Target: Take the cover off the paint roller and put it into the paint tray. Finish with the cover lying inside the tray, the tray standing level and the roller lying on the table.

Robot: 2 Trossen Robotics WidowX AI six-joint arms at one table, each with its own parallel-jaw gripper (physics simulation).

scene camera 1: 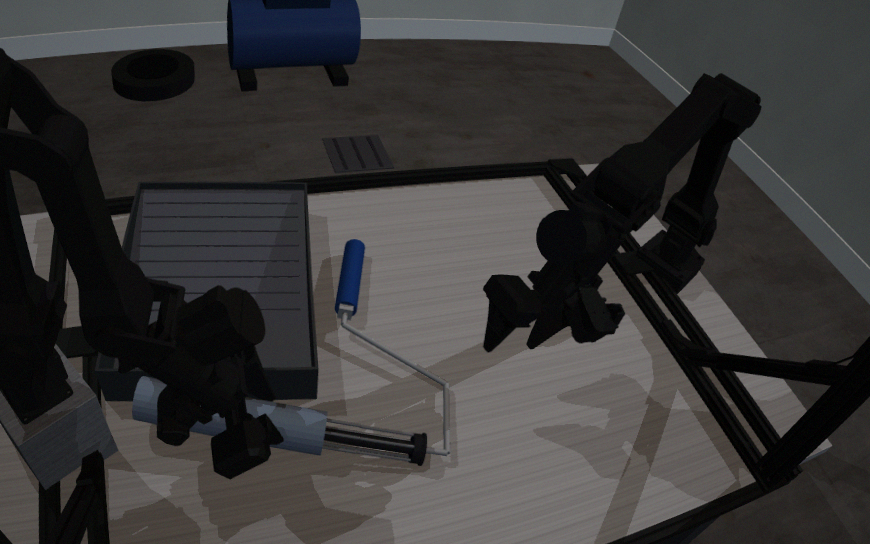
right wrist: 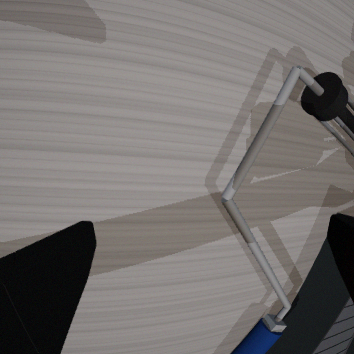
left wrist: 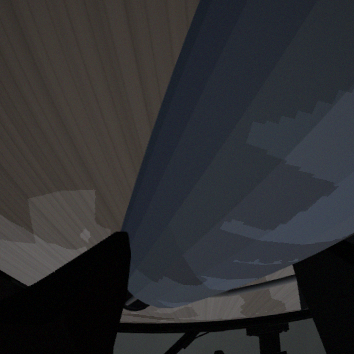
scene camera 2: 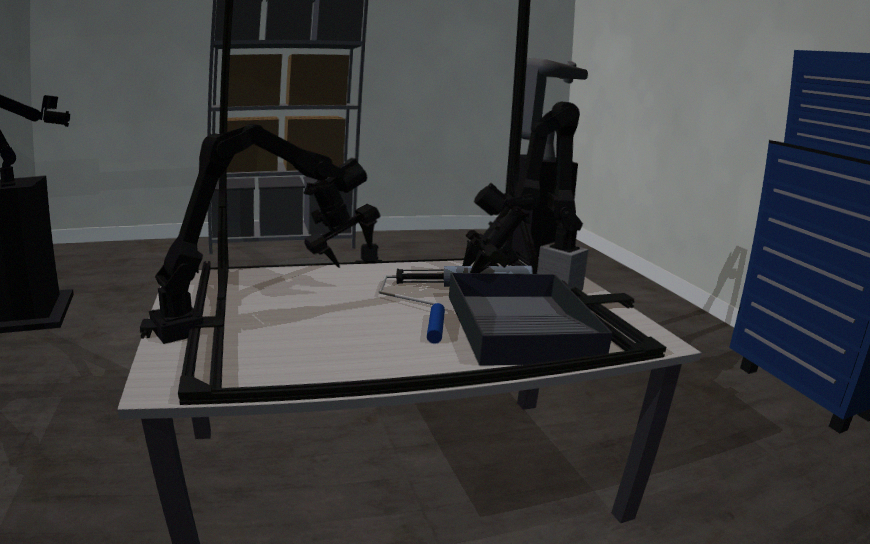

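Pixels of known places: left gripper, fingertip midpoint: [scene camera 1: 276, 420] [left wrist: 210, 240]; right gripper, fingertip midpoint: [scene camera 1: 508, 348] [right wrist: 214, 231] [scene camera 2: 354, 257]; left arm's base, origin of the base link: [scene camera 1: 36, 390] [scene camera 2: 564, 247]; right arm's base, origin of the base link: [scene camera 1: 672, 254] [left wrist: 268, 332] [scene camera 2: 175, 314].
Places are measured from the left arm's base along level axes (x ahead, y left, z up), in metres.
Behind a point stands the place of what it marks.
The paint roller has a blue handle [scene camera 1: 350, 275] @[x 0.459, y -0.050, z -0.084 m] [scene camera 2: 435, 322] @[x 0.498, y -0.020, z -0.086 m] [right wrist: 257, 340] @[x 0.438, y -0.085, z -0.091 m] and a bent grey wire [scene camera 1: 394, 353] @[x 0.408, y -0.186, z -0.097 m] [right wrist: 255, 145] @[x 0.394, y -0.294, z -0.101 m]. Its cage [scene camera 1: 372, 439] @[x 0.276, y -0.265, z -0.076 m] shows bare between the black end cap [scene camera 1: 418, 449] @[x 0.308, y -0.311, z -0.082 m] [right wrist: 325, 96] @[x 0.325, y -0.308, z -0.090 m] and the pale blue cover [scene camera 1: 298, 426] @[x 0.218, y -0.198, z -0.061 m] [scene camera 2: 456, 275] [left wrist: 225, 175] @[x 0.159, y -0.138, z -0.060 m]. The cage's far end is hidden. My left gripper [scene camera 1: 214, 423] [scene camera 2: 477, 259] [left wrist: 210, 240] @[x 0.210, y -0.168, z -0.075 m] is shut on the cover, in front of the tray in scene camera 1. My right gripper [scene camera 1: 510, 348] @[x 0.469, y -0.313, z -0.021 m] [scene camera 2: 353, 256] @[x 0.469, y -0.313, z -0.021 m] [right wrist: 214, 231] @[x 0.469, y -0.313, z -0.021 m] is open and empty, above the table right of the roller in scene camera 1. The dark paint tray [scene camera 1: 291, 384] @[x 0.264, y -0.136, z -0.085 m] [scene camera 2: 545, 349] @[x 0.434, y 0.216, z -0.086 m] [right wrist: 310, 300] @[x 0.358, y -0.077, z -0.096 m] stands level.
A black frame [scene camera 1: 436, 177] @[x 0.782, y 0.043, z -0.106 m] [scene camera 2: 410, 383] @[x 0.708, y 0.110, z -0.102 m] runs along the table's edges. In scene camera 1 the tray is left of the handle, and the cover lies close along the tray's near wall. The wire bends out to the right of the tray.
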